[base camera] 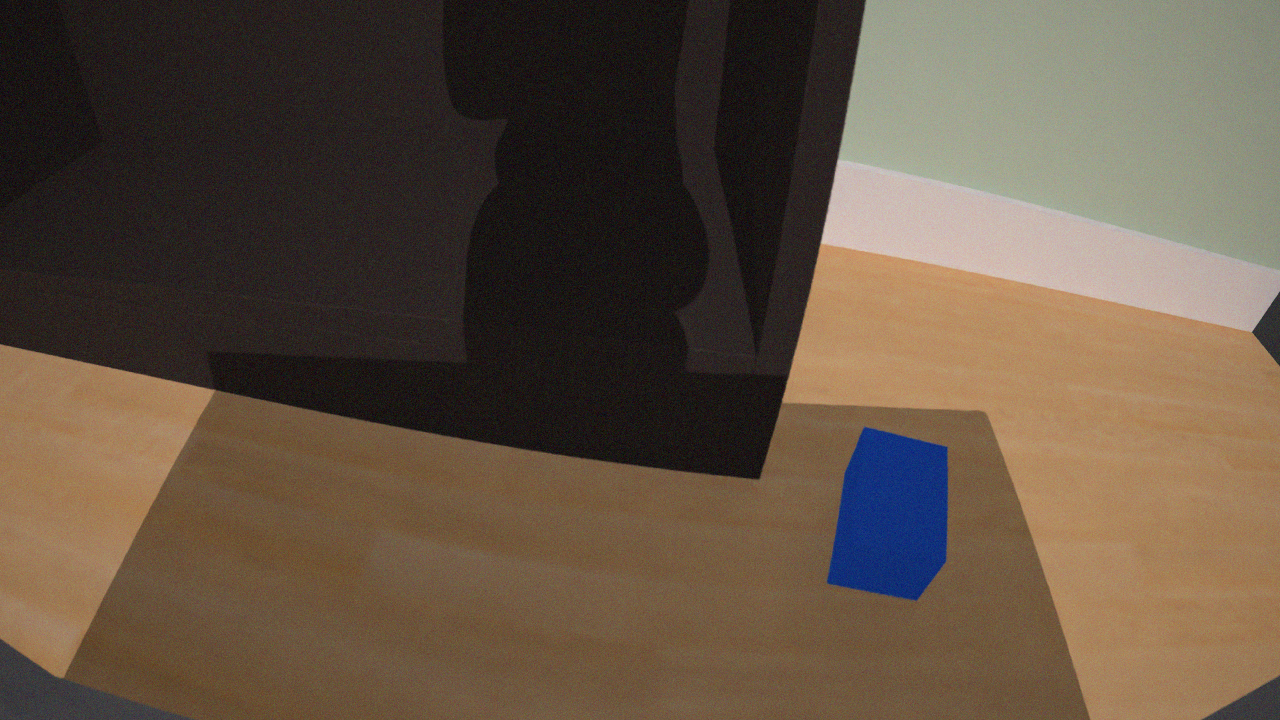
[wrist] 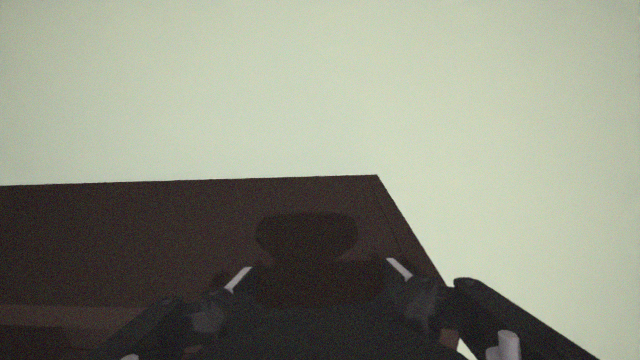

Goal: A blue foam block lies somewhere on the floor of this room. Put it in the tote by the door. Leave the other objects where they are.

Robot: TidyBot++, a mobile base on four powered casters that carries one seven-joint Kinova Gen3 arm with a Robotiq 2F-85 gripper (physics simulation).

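Frame: origin at the arm's base, x ahead, y left, z up, level; millimetres.
Seen in the pictures: gripper, fingertip midpoint: (wrist: 319, 277).
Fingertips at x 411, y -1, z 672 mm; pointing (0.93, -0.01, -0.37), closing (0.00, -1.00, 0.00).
A point is followed by its place in that frame.
A blue foam block (base camera: 893, 514) @[z -352, x 322, y -151 mm] lies on the wooden floor in the base camera view, right of centre, in the robot's shadow and a little to the right of the dark cabinet's lower corner. My gripper (wrist: 319, 277) @[z 672, x 411, y 0 mm] is open and empty in the wrist view, with its two fingertips wide apart in front of the dark cabinet. The gripper does not show in the base camera view, and the block does not show in the wrist view. The tote by the door does not show in either view.
A large dark brown cabinet (base camera: 268, 197) @[z -297, x 552, y 311 mm] (wrist: 150, 240) @[z 663, x 486, y 168 mm] stands close in front. A pale green wall (base camera: 1074, 107) @[z -193, x 671, y -413 mm] (wrist: 320, 90) @[z 809, x 706, y -18 mm] with a white baseboard (base camera: 1029, 237) @[z -341, x 658, y -404 mm] is behind it. A dark edge (base camera: 1269, 331) @[z -377, x 599, y -807 mm] shows at the far right of the base camera view.
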